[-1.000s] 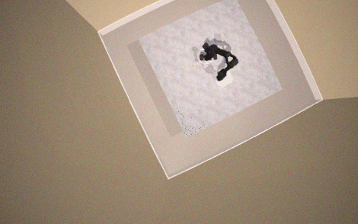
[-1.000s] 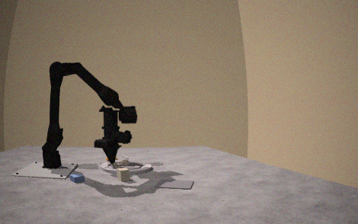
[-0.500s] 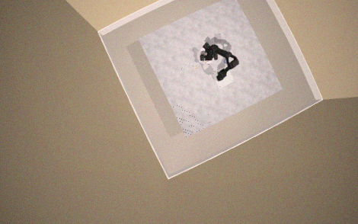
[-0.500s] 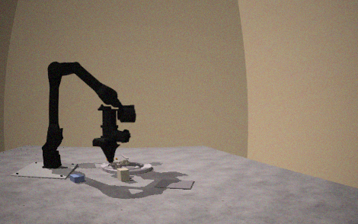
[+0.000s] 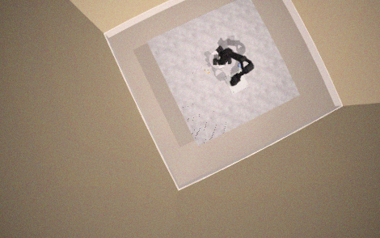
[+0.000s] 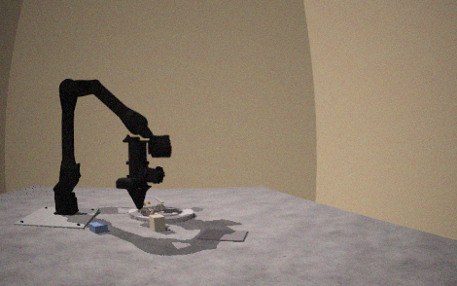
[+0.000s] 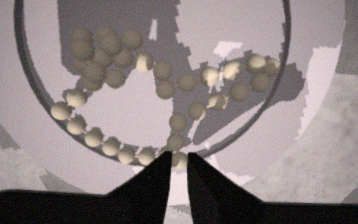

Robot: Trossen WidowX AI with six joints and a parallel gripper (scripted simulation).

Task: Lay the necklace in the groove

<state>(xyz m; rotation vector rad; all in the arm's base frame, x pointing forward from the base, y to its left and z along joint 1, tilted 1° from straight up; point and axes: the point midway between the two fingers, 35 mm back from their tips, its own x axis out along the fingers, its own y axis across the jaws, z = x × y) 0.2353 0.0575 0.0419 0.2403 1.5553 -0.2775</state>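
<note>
Now: gripper tip 6 cm short of the round bead board and 1 cm above it. Also, from my gripper tip: flat grey plate (23 cm to the right, 22 cm ahead, 2 cm below); cream cube (17 cm to the right, 6 cm ahead); blue block (20 cm to the right, 8 cm behind, 1 cm below).
</note>
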